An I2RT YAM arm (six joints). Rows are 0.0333 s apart.
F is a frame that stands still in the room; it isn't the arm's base.
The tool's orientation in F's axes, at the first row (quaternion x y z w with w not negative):
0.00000 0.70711 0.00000 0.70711
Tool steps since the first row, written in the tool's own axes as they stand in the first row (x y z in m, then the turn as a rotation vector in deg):
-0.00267 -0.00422 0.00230 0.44 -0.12 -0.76
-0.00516 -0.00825 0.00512 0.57 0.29 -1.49
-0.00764 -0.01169 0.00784 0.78 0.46 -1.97
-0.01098 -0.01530 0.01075 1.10 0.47 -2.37
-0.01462 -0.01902 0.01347 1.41 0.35 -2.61
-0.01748 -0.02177 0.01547 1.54 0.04 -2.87
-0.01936 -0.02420 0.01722 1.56 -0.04 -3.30
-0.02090 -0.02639 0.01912 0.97 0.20 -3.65
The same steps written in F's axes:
0.00230 -0.00422 0.00267 -0.76 -0.12 -0.44
0.00512 -0.00825 0.00516 -1.49 0.29 -0.57
0.00784 -0.01169 0.00764 -1.97 0.46 -0.78
0.01075 -0.01530 0.01098 -2.37 0.47 -1.10
0.01347 -0.01902 0.01462 -2.61 0.35 -1.41
0.01547 -0.02177 0.01748 -2.87 0.04 -1.54
0.01722 -0.02420 0.01936 -3.30 -0.04 -1.56
0.01912 -0.02639 0.02090 -3.65 0.20 -0.97

